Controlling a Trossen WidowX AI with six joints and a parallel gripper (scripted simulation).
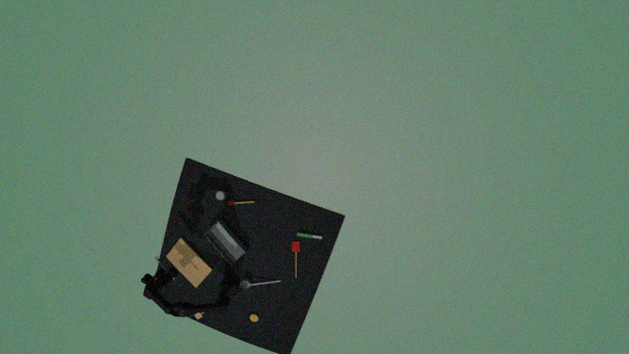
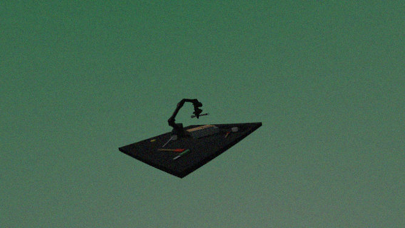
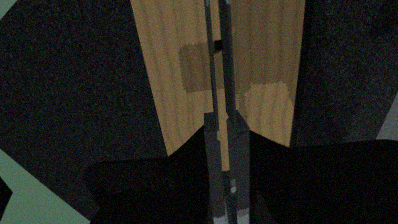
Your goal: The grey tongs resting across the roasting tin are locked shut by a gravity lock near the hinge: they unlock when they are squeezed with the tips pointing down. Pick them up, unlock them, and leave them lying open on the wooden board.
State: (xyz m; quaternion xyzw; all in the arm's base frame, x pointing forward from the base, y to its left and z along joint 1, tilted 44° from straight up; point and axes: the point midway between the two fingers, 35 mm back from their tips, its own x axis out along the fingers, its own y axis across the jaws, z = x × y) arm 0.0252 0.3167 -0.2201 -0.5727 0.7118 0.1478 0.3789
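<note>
Right now the wooden board is 20 mm ahead of my gripper tip, 10 mm to the right of it and 140 mm below it. Round my gripper tip: grey roasting tin 340 mm ahead, 260 mm to the right, 120 mm below; red-tipped stick 650 mm ahead, 240 mm to the right, 140 mm below; red spatula 450 mm ahead, 780 mm to the right, 140 mm below.
</note>
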